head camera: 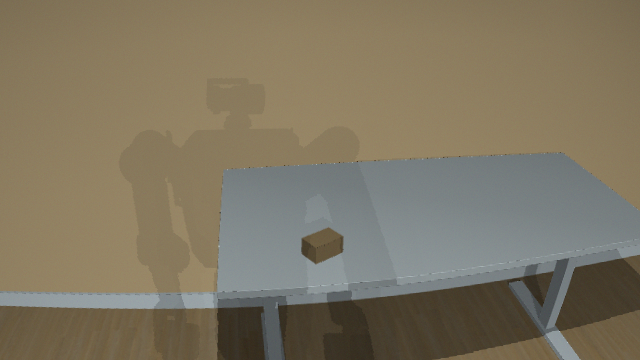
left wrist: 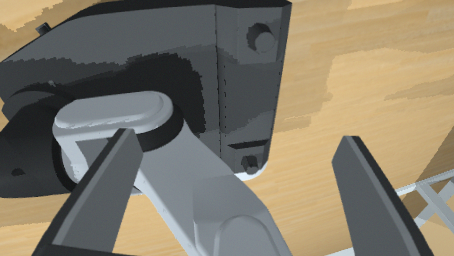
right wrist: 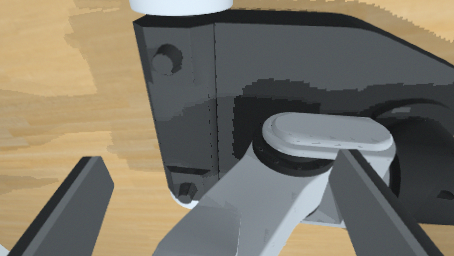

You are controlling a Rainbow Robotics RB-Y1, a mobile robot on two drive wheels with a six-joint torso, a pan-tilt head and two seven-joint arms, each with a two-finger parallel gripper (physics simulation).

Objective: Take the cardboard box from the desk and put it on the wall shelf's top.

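Places are measured from the robot's base along level axes (x back, y left, z down), in millimetres.
Pixels of known places: left gripper, fingertip midpoint: (left wrist: 236,145); right gripper, fingertip midpoint: (right wrist: 221,167).
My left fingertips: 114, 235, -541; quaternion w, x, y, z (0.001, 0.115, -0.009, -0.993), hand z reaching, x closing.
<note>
Behind a point stands the place of what it marks, as x, y, z.
A small brown cardboard box (head camera: 322,246) @(-986, 22, -770) lies on the left part of the grey desk (head camera: 475,200) @(-1351, -498, -722) in the head view, nearer its front edge. My left gripper (left wrist: 236,145) @(114, 235, -541) is open, with the robot's own base and body behind its fingers in the left wrist view. My right gripper (right wrist: 221,167) @(142, -248, -538) is open too, with the robot's base behind its fingers in the right wrist view. Neither gripper shows in the head view, and neither has the box between its fingers. The wall shelf does not show in these views.
The desk stands against a tan wall (head camera: 425,75) @(-1767, -362, -1056) that bears the robot's shadow. Desk legs (head camera: 274,330) @(-1192, 197, -266) (head camera: 556,295) @(-1409, -996, -223) stand under the top. A pale baseboard (head camera: 100,300) @(-1519, 1104, -52) runs along the wall to the left. Wooden floor (head camera: 75,335) @(-1300, 1169, -1) shows in front of it.
</note>
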